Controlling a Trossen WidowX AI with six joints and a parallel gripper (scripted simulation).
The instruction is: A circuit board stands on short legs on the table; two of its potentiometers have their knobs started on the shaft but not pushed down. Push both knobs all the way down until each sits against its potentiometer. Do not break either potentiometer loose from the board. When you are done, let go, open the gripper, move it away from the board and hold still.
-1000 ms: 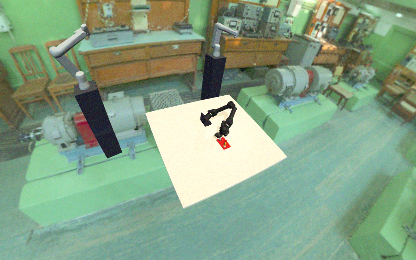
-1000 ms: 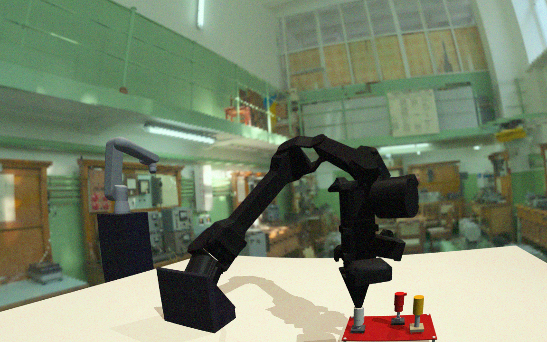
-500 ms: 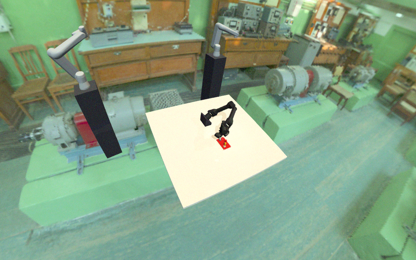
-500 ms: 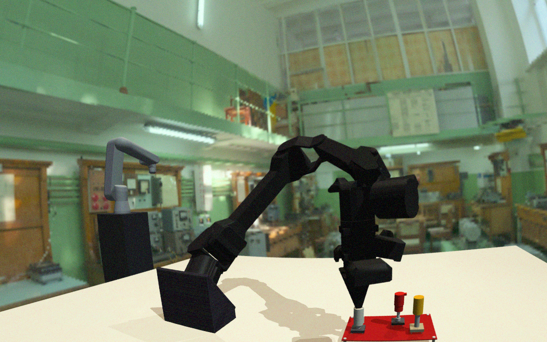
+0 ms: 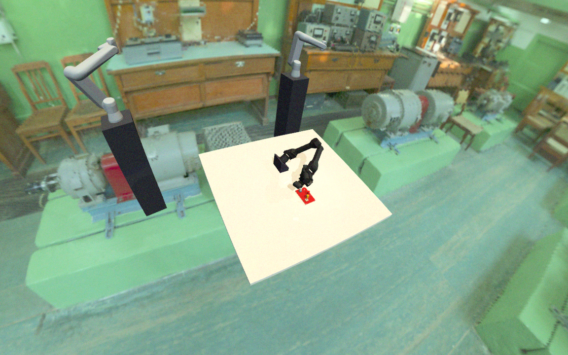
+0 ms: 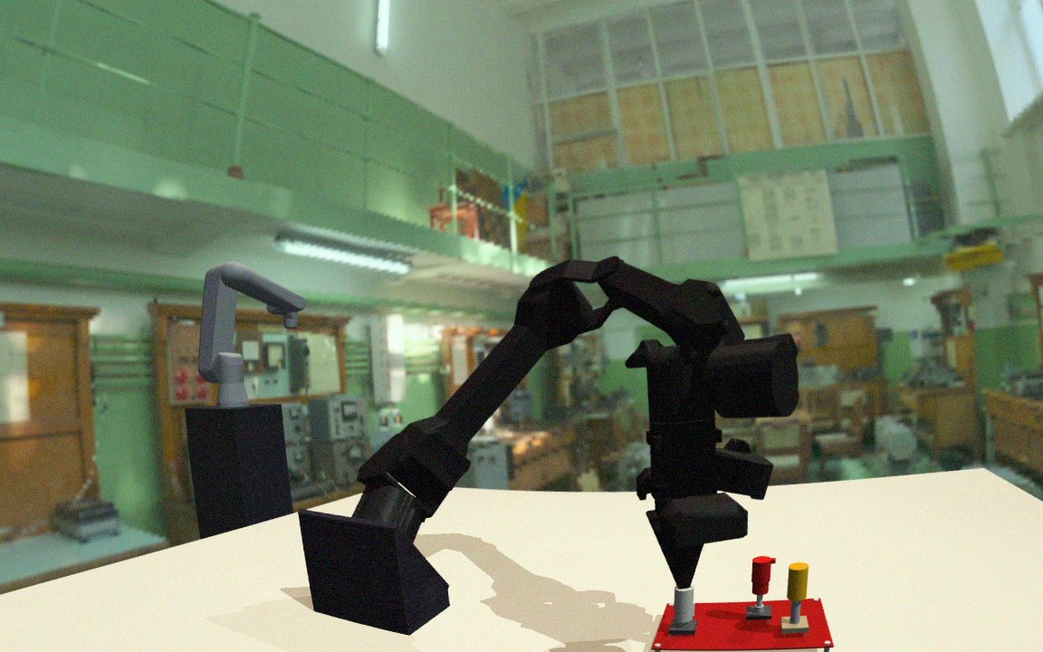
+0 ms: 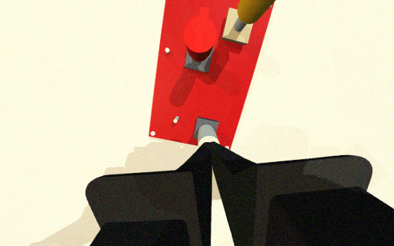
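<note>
My gripper tip is 10 mm above the grey knob. Round my gripper tip: red knob (70 mm ahead, 20 mm to the left).
</note>
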